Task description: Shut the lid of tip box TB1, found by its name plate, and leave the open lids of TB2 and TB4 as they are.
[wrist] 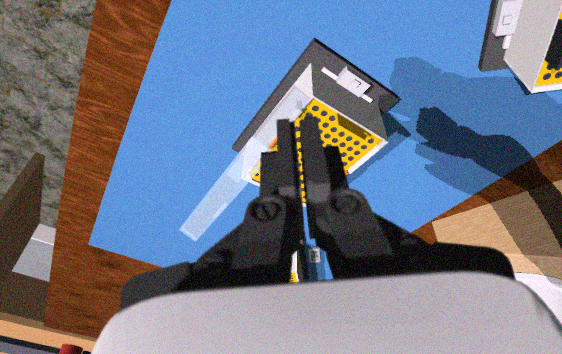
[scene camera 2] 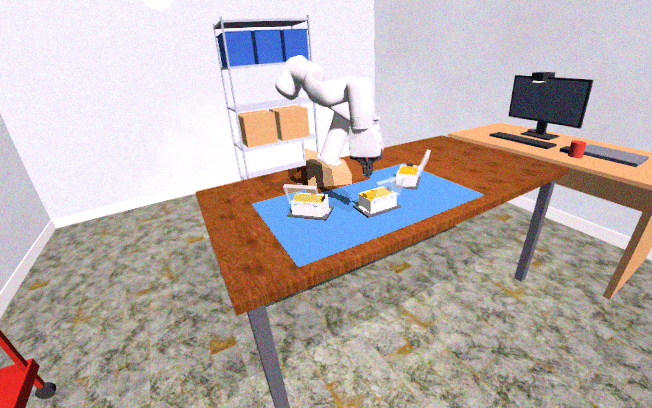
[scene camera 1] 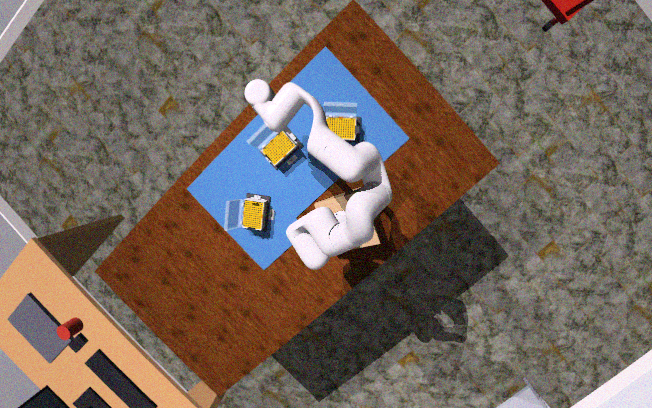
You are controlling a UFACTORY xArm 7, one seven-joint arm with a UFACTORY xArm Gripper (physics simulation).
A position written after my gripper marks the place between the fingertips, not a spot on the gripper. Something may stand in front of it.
Note:
In view: my gripper [scene camera 2: 368,175], a box [wrist: 354,142] and a blue mat [wrist: 455,130].
My gripper is seen too in the wrist view [wrist: 298,146].

